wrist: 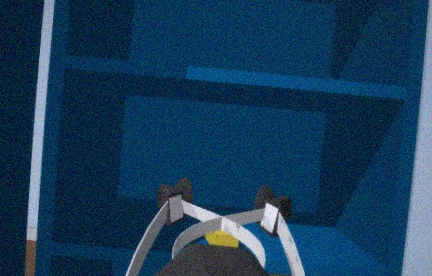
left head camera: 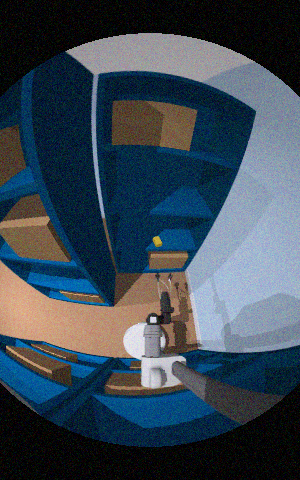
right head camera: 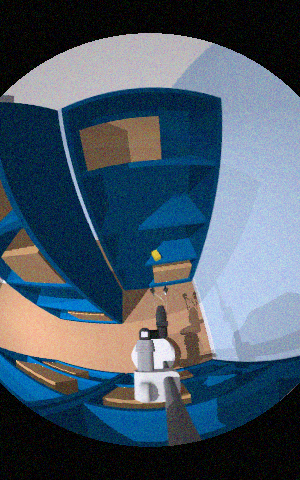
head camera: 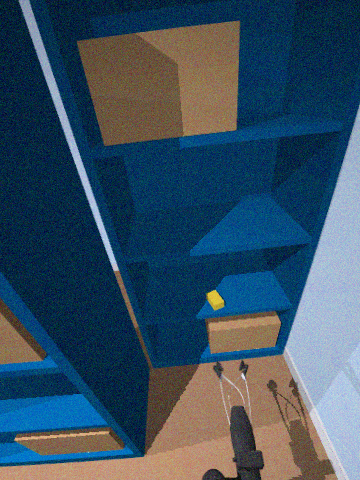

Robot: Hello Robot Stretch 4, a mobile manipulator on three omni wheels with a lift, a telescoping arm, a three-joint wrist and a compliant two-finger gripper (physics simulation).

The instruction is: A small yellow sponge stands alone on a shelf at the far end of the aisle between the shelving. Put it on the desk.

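Places are measured from the robot's base along level axes (x ahead, y left, z up), in millimetres.
Where they show: gripper, fingertip midpoint: (wrist: 223, 196) (left head camera: 163, 272) (right head camera: 158, 286) (head camera: 229, 361); robot's base at its link origin: (left head camera: 143, 339) (right head camera: 153, 354).
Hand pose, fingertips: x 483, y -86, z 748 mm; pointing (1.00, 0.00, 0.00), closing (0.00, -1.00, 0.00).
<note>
Things, the pixels of their top centre, and the offset from my fingertips. Level surfaces: height alone.
- small yellow sponge at its top centre: (wrist: 221, 227) (head camera: 214, 297) (right head camera: 155, 253) (left head camera: 157, 239) dy +0, dx +460, dz -196 mm
- low shelf at its surface level: dz -241 mm
- cardboard box at its top centre: (head camera: 239, 308) (right head camera: 170, 258) (left head camera: 168, 246) dy -171, dx +558, dz -429 mm
- large box at its top centre: (head camera: 159, 42) (left head camera: 153, 105) (right head camera: 119, 123) dy +157, dx +536, dz +943 mm
A small yellow sponge (head camera: 215, 300) (left head camera: 157, 241) (right head camera: 156, 255) (wrist: 223, 239) lies near the front edge of a low shelf (head camera: 255, 295) in the blue unit straight ahead. In the wrist view it shows partly, low in the picture behind the crossed finger strips. My gripper (head camera: 231, 369) (left head camera: 164, 276) (right head camera: 159, 290) (wrist: 223, 196) is open and empty. It points at the shelf unit, and its fingertips are apart from the sponge, on the near side of it. The desk does not show in these views.
A cardboard box (head camera: 243, 334) stands on the bottom shelf below the sponge. A large box (head camera: 160, 82) is on a high shelf. A blue shelving unit with boxes (head camera: 70, 442) stands close on the left. A pale wall (head camera: 335, 310) runs along the right.
</note>
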